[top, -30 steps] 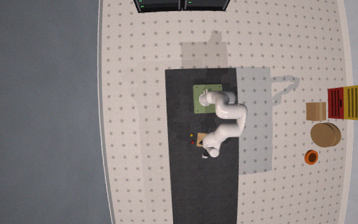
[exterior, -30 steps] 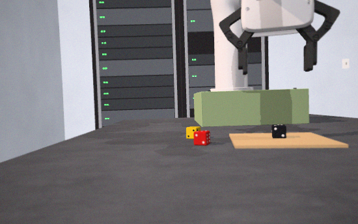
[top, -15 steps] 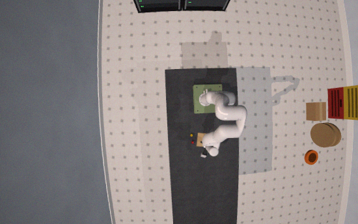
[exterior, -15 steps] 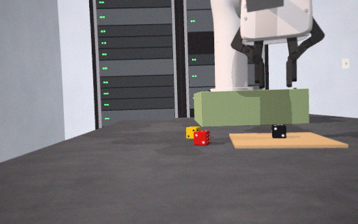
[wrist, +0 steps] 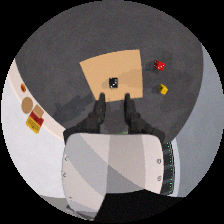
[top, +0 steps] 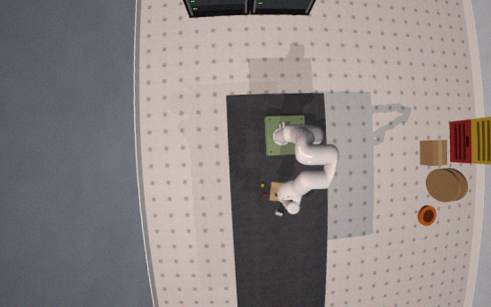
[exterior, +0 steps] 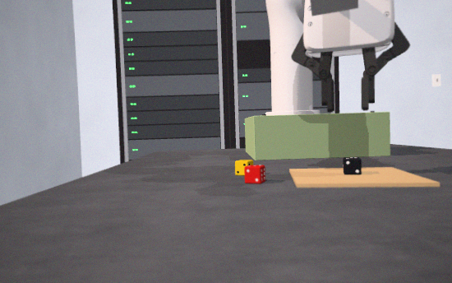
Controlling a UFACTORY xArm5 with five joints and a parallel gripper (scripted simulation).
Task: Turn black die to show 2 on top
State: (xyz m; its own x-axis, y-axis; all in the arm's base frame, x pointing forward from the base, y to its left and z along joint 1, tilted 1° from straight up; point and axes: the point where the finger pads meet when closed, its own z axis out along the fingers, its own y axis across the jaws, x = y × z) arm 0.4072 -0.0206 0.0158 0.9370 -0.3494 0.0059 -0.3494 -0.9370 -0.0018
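Now: hand 90 mm above the black die. From my hand the other things lie so: tan mat: 100 mm below; red die: 120 mm to the right, 90 mm below, 10 mm ahead; yellow die: 120 mm to the right, 90 mm below, 60 mm behind.
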